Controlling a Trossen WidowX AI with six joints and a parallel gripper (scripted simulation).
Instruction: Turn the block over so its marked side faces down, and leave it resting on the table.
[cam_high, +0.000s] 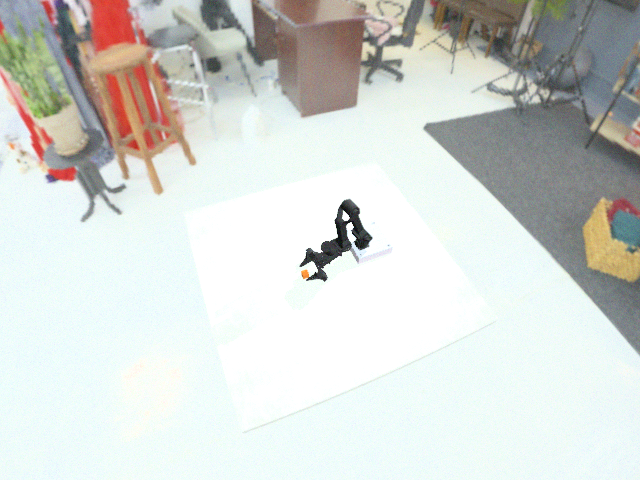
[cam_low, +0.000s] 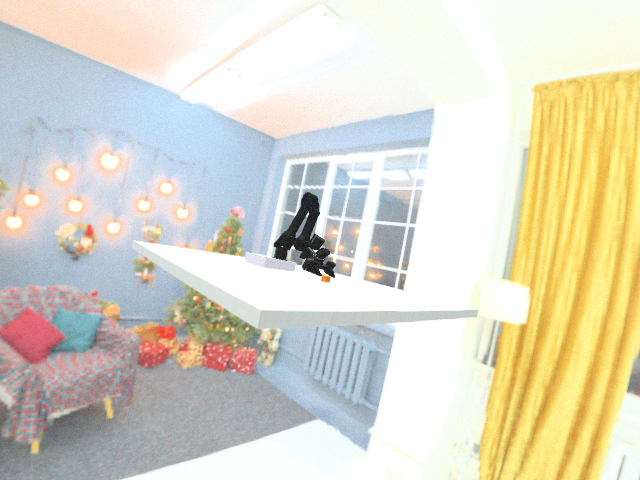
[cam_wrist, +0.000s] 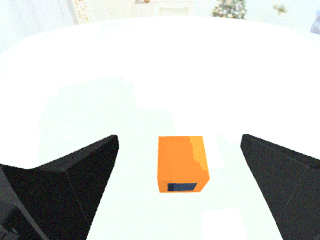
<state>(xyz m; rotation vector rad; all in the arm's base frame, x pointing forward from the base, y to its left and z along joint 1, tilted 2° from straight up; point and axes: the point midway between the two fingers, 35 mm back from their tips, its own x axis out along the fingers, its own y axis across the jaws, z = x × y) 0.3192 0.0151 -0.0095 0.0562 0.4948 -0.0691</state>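
Now: gripper tip 20 mm past the block and 10 mm above it.
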